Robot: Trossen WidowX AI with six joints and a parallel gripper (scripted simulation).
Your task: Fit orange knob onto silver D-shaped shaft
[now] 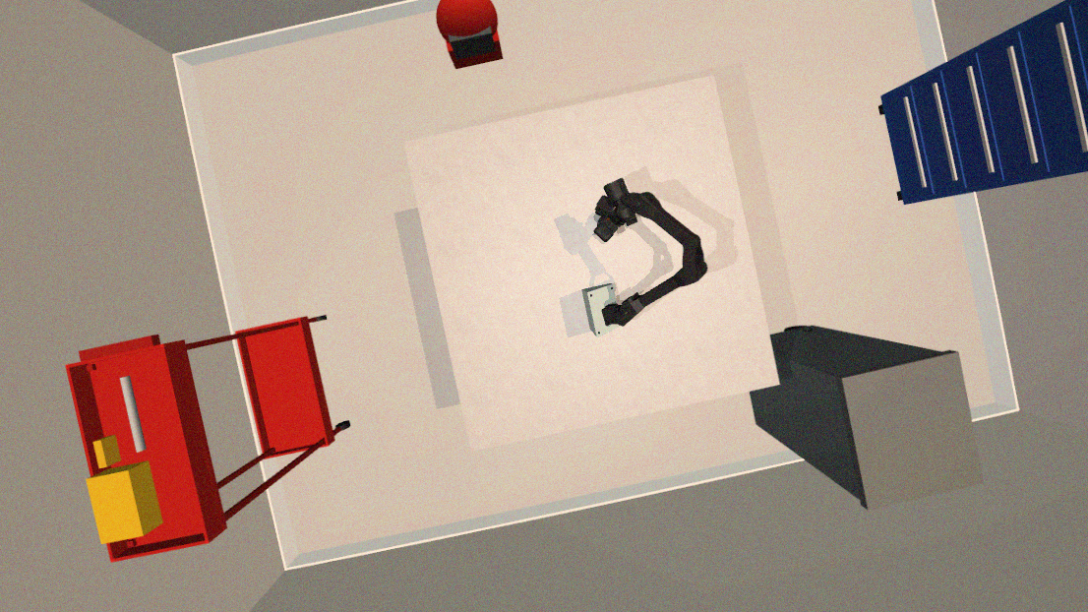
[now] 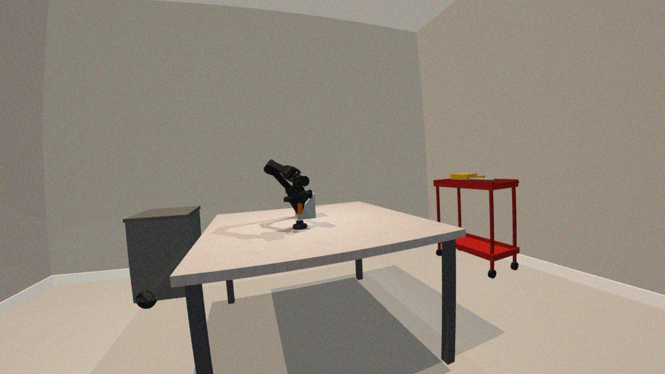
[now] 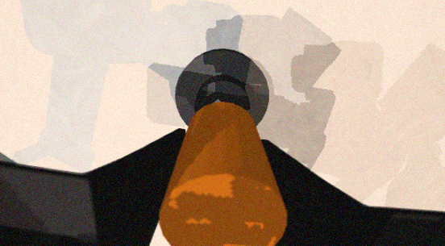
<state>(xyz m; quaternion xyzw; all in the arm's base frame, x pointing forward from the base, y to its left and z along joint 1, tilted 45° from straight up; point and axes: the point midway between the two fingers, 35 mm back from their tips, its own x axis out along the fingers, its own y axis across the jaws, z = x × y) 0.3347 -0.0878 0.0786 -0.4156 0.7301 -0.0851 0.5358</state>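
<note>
The orange knob lies 30 mm above my gripper tip. The rest, counted from my gripper tip: dark round pedestal 60 mm below.
</note>
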